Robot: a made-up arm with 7 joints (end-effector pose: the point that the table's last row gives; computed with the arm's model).
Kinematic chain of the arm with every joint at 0, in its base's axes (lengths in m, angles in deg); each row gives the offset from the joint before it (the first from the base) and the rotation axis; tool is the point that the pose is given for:
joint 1: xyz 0 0 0.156 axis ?
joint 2: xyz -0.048 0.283 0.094 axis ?
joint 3: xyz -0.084 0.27 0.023 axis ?
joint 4: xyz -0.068 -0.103 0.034 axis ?
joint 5: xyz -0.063 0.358 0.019 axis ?
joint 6: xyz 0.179 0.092 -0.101 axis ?
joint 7: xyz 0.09 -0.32 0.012 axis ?
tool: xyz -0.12 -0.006 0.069
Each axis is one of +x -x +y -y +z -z.
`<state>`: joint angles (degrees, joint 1 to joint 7).
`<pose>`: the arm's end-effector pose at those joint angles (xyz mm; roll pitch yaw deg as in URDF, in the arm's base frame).
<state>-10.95 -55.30 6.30 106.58 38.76 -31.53 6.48</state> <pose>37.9 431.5 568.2 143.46 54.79 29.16</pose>
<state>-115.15 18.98 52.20 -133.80 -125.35 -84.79 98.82</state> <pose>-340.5 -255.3 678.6 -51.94 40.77 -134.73</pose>
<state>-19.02 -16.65 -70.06 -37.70 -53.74 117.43 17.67</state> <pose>-136.5 503.3 635.5 12.54 14.00 -30.77</pose>
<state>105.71 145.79 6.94 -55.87 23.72 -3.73 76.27</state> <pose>83.0 -38.1 -238.6 -58.46 -3.78 125.64</pose>
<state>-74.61 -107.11 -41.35 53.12 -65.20 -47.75 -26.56</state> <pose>178.4 -136.9 689.4 26.64 33.75 -65.57</pose>
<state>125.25 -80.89 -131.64 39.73 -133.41 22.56 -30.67</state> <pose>-393.3 -138.7 -319.4 -99.60 -22.61 147.87</pose>
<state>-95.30 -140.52 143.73 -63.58 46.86 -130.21 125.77</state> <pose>145.2 -73.1 443.0 -166.63 -59.92 -142.91</pose>
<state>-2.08 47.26 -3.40 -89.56 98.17 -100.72 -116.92</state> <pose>-178.2 302.3 -108.6 153.69 -50.71 1.48</pose>
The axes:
joint 1: -x
joint 2: -y
joint 3: +y
joint 4: +x
joint 5: +y
joint 6: +y
joint 7: +x

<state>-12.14 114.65 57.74 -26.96 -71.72 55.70 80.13</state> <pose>-170.3 549.6 357.8 70.54 -70.89 -13.29</pose>
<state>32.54 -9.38 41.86 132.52 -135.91 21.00 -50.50</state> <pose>-228.6 361.7 335.5 1.90 -18.24 -141.34</pose>
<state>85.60 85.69 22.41 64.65 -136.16 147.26 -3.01</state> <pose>-417.6 -27.1 -79.1 -26.47 6.26 58.81</pose>
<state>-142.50 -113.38 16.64 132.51 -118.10 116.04 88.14</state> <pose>47.6 -390.9 37.8 -89.38 -35.36 144.17</pose>
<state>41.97 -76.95 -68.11 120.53 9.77 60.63 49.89</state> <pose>41.7 548.9 65.1 142.22 13.26 65.41</pose>
